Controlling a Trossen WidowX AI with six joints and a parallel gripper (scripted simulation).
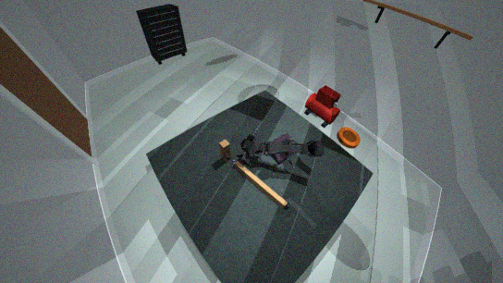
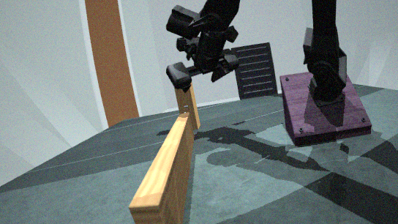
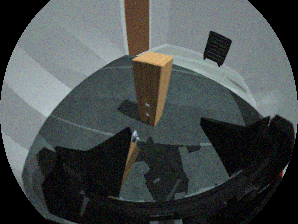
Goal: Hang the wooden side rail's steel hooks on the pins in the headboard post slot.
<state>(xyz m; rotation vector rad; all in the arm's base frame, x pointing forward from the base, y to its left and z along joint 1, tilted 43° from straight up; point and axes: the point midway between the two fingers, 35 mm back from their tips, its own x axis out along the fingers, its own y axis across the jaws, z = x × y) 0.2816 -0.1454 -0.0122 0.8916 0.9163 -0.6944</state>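
Now: the headboard post 60 mm ahead of my gripper tip, 70 mm to the right of it and 50 mm below it.
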